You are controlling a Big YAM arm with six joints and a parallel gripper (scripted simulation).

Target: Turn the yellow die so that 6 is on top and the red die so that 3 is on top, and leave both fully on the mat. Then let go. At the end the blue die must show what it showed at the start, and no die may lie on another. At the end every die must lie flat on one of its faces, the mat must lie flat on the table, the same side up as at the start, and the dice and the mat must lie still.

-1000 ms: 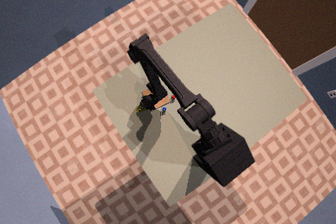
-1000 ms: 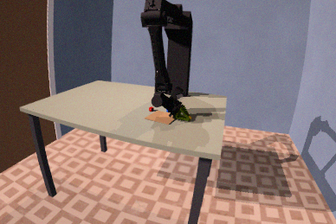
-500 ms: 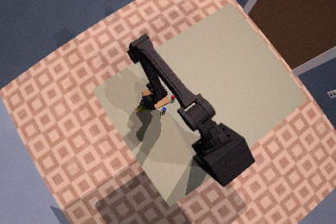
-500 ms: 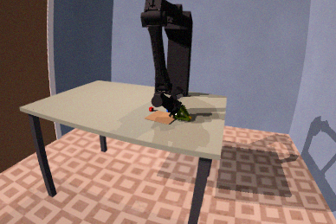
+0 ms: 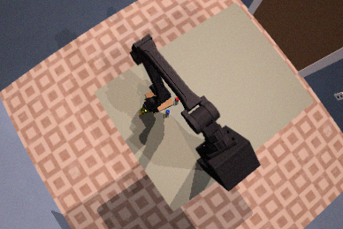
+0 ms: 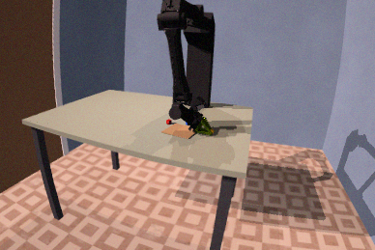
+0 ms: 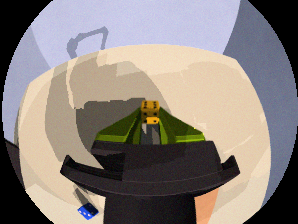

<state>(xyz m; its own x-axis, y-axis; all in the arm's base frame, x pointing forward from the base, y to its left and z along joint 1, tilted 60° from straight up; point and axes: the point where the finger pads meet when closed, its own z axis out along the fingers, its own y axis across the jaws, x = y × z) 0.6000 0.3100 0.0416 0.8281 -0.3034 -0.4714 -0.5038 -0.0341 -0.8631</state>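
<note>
Now: hand right at the yellow die. Round my hand: red die (30 mm ahead, 240 mm to the right); then blue die (30 mm behind, 160 mm to the right); then orange mat (60 mm ahead, 130 mm to the right, 10 mm below).
</note>
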